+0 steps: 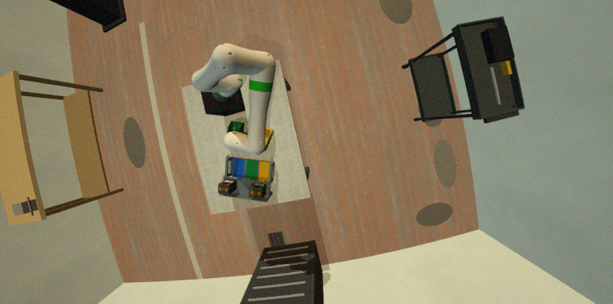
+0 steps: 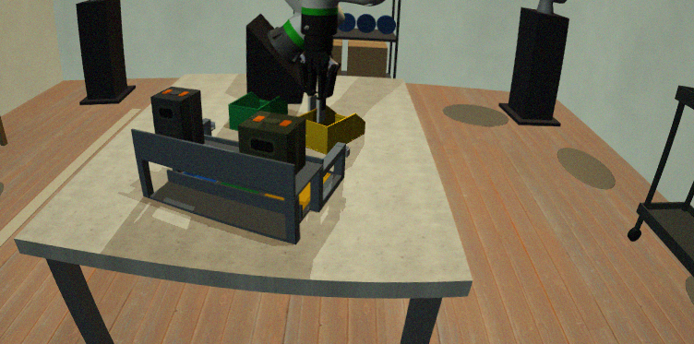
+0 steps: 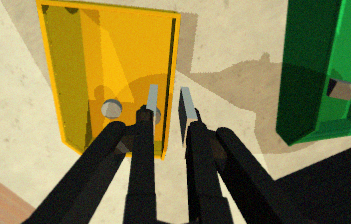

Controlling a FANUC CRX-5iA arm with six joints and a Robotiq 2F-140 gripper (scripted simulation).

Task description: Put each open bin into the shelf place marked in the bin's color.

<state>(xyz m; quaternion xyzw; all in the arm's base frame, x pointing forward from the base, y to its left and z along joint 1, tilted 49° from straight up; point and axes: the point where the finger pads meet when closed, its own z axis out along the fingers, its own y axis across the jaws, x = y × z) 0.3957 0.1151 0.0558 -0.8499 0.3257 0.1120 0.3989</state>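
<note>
Right now the yellow bin is 4 cm to the left of my hand, 4 cm below it and 3 cm ahead of it. Also, from my hand: green bin: 17 cm to the right, 9 cm behind, 4 cm below.
</note>
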